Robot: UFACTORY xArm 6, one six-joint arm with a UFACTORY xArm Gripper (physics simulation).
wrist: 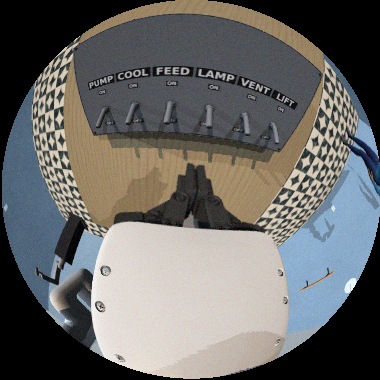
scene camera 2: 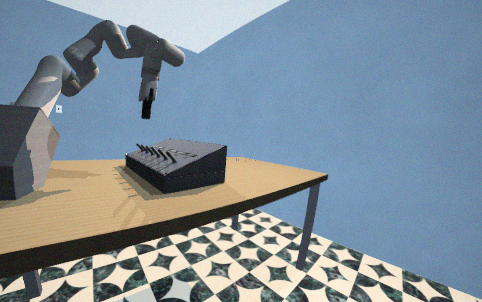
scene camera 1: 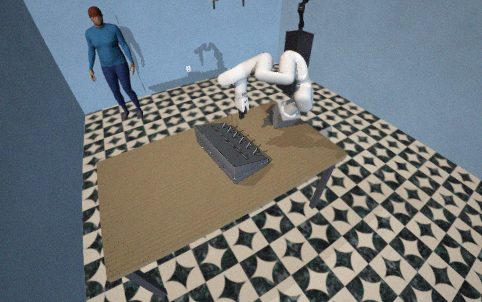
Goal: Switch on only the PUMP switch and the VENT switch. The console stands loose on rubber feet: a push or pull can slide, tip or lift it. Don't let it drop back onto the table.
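Seen in the pictures: gripper, fingertip midpoint: (wrist: 192,175) (scene camera 2: 145,118) (scene camera 1: 241,118); arm's base at its link origin: (scene camera 2: 26,121) (scene camera 1: 289,109).
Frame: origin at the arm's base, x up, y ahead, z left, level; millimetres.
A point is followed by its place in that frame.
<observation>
The dark grey console (scene camera 1: 216,145) {y 604, x -50, z 63 mm} (scene camera 2: 200,167) {y 545, x -124, z -228 mm} (wrist: 195,45) {y 555, x -70, z 31 mm} rests flat on the table. In the wrist view its labels read PUMP, COOL, FEED, LAMP, VENT, LIFT from left to right. The PUMP switch (wrist: 103,117) {y 386, x -121, z 195 mm} at the left end and the VENT switch (wrist: 245,124) {y 442, x -86, z -98 mm}, second from the right, have levers leaning to the OFF side, like the COOL (wrist: 133,113) {y 407, x -90, z 105 mm}, FEED (wrist: 170,112) {y 420, x -88, z 36 mm}, LAMP (wrist: 209,116) {y 431, x -85, z -30 mm} and LIFT (wrist: 274,133) {y 454, x -88, z -168 mm} levers. My gripper (scene camera 1: 242,117) {y 387, x 41, z -11 mm} (scene camera 2: 146,118) {y 387, x 41, z -11 mm} (wrist: 192,175) {y 387, x 41, z -11 mm} is shut and empty, pointing down above the console's switch side, touching nothing.
The wooden table (scene camera 1: 150,200) {y 1086, x -200, z 166 mm} (scene camera 2: 280,172) {y 1116, x -199, z -160 mm} (wrist: 82,165) {y 171, x -199, z 362 mm} carries the console and my arm's grey base (scene camera 1: 285,119) {y 62, x -41, z 43 mm} (scene camera 2: 20,150) {y 44, x -77, z -156 mm}. A person (scene camera 1: 107,47) stands beyond the table. A dark pedestal (scene camera 1: 299,45) stands behind the arm.
</observation>
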